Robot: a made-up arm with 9 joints. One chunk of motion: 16 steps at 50 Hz.
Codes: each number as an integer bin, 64 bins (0 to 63) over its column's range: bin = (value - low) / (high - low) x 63, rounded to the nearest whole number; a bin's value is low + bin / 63 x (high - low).
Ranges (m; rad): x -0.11..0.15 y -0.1..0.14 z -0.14..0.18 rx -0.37..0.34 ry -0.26..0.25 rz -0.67..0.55
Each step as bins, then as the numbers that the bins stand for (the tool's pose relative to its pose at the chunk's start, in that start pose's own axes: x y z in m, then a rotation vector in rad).
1 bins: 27 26 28 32 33 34
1 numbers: 0.0014 -0.0010 0.0022 -0.0094 0.0071 -0.0116
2 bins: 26 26 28 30 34 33
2 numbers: -0.0027 -0.0010 0.0022 -0.0319 0.0152 -0.0310
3 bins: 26 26 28 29 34 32
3 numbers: -0.0027 -0.0010 0.0022 -0.0432 0.0152 -0.0503
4 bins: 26 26 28 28 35 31
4 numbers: -0.0027 -0.0010 0.0022 -0.0544 0.0233 -0.0697
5 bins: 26 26 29 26 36 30
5 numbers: -0.0027 -0.0010 0.0073 -0.0770 0.0314 -0.0890
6 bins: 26 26 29 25 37 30
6 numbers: -0.0027 -0.0010 0.0073 -0.0883 0.0395 -0.0890
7 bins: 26 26 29 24 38 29
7 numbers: -0.0027 -0.0010 0.0073 -0.0995 0.0476 -0.1084
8 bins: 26 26 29 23 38 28
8 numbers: -0.0027 -0.0010 0.0073 -0.1108 0.0476 -0.1278
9 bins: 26 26 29 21 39 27
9 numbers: -0.0027 -0.0010 0.0073 -0.1333 0.0557 -0.1471
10 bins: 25 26 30 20 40 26
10 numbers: -0.0068 -0.0010 0.0124 -0.1446 0.0638 -0.1665
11 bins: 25 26 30 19 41 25
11 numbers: -0.0068 -0.0010 0.0124 -0.1559 0.0719 -0.1859
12 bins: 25 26 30 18 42 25
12 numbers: -0.0068 -0.0010 0.0124 -0.1671 0.0800 -0.1859
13 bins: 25 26 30 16 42 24
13 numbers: -0.0068 -0.0010 0.0124 -0.1897 0.0800 -0.2052
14 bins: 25 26 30 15 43 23
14 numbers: -0.0068 -0.0010 0.0124 -0.2010 0.0881 -0.2246
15 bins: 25 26 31 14 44 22
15 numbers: -0.0068 -0.0010 0.0175 -0.2122 0.0962 -0.2440
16 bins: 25 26 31 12 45 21
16 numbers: -0.0068 -0.0010 0.0175 -0.2348 0.1043 -0.2633
